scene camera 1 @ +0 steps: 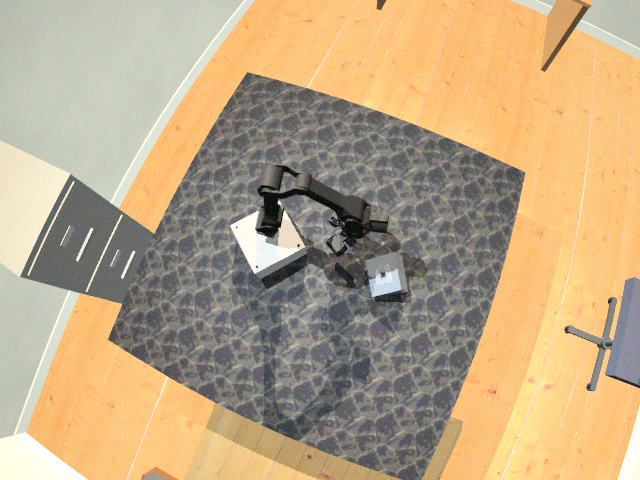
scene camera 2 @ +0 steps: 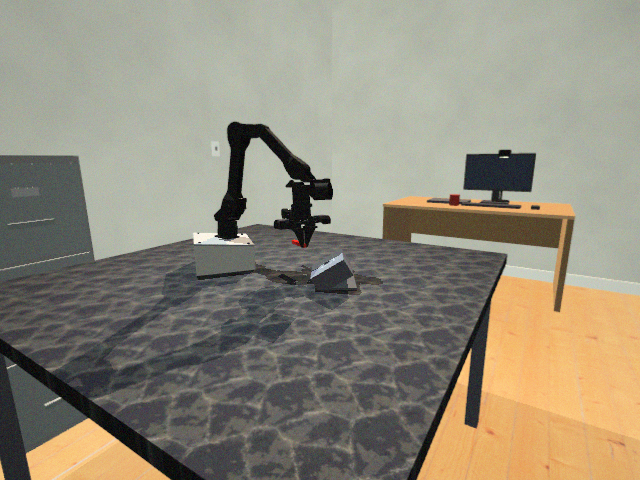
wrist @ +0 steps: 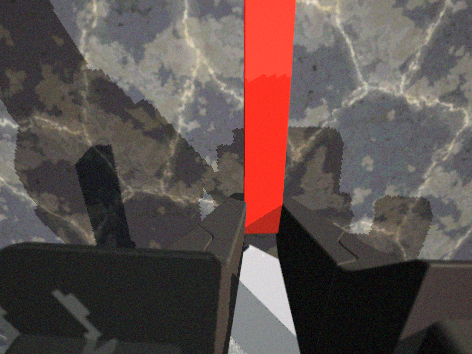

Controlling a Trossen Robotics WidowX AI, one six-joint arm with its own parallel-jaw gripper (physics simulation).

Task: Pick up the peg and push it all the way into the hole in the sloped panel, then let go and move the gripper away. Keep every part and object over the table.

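The red peg is held near one end between the fingertips, roughly level, and reaches away toward the top of the wrist view. My gripper is shut on it and hangs above the table, pointing down. In scene camera 1 the arm hides the fingertips and the peg. The sloped panel faces up at a tilt on its block, with a small dark hole near its middle. It stands apart from the gripper, lower down and to its right in both scene views. Part of a pale surface shows below the fingers in the wrist view.
The arm stands on a white base box at the left of the sloped panel. Both rest on the dark stone-patterned table. A grey cabinet stands past the table's left side.
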